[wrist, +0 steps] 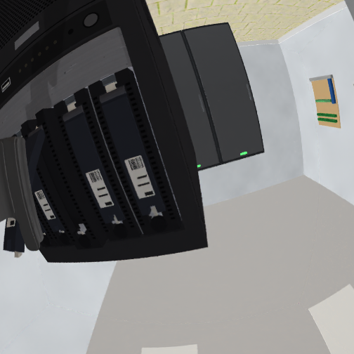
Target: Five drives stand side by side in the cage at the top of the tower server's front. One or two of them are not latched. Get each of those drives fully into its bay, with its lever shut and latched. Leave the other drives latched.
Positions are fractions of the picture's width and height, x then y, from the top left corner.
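Drive (0.16, 0.49), visible. Black tower server (0.11, 0.11), likewise.
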